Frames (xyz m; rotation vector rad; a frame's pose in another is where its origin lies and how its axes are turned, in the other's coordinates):
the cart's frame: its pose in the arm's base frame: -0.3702 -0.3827 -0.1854 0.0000 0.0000 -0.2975
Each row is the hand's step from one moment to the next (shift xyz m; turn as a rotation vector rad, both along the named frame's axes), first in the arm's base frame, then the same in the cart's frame.
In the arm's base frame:
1: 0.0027 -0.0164 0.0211 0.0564 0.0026 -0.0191
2: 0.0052 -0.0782 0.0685 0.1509 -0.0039 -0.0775
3: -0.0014 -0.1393 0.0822 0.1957 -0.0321 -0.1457
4: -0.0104 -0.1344 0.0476 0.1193 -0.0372 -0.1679
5: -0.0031 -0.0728 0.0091 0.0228 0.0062 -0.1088
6: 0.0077 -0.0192 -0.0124 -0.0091 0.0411 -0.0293
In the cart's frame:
1: 0.0074 -0.0149 0.0211 0.0532 0.0190 -0.0191
2: 0.0279 -0.0732 0.0685 0.1454 0.0405 -0.0775
3: 0.0395 -0.1336 0.0822 0.1965 0.0267 -0.1457
4: 0.0295 -0.1315 0.0476 0.1250 -0.0006 -0.1679
5: 0.0184 -0.0705 0.0091 0.0200 0.0126 -0.1088
6: 0.0130 -0.0161 -0.0124 -0.0207 0.0366 -0.0293

